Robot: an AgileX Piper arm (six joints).
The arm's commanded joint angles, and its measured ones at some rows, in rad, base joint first. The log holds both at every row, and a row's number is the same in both.
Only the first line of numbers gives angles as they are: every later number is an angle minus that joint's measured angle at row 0.
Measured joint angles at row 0:
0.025 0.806 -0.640 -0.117 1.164 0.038
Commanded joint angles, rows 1 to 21:
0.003 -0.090 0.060 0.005 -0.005 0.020
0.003 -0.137 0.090 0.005 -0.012 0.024
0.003 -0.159 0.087 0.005 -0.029 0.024
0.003 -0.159 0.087 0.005 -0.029 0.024
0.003 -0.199 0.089 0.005 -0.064 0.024
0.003 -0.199 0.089 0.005 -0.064 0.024
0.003 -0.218 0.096 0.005 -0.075 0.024
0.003 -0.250 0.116 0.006 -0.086 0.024
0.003 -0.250 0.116 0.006 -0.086 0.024
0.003 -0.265 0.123 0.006 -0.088 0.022
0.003 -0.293 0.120 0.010 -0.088 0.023
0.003 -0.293 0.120 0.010 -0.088 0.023
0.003 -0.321 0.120 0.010 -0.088 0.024
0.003 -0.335 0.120 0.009 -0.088 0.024
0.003 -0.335 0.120 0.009 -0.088 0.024
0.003 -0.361 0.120 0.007 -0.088 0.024
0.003 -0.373 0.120 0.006 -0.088 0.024
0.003 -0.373 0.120 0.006 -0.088 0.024
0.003 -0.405 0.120 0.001 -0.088 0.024
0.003 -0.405 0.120 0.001 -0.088 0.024
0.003 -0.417 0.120 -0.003 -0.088 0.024
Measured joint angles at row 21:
0.000 -0.395 0.116 0.005 -0.075 0.023
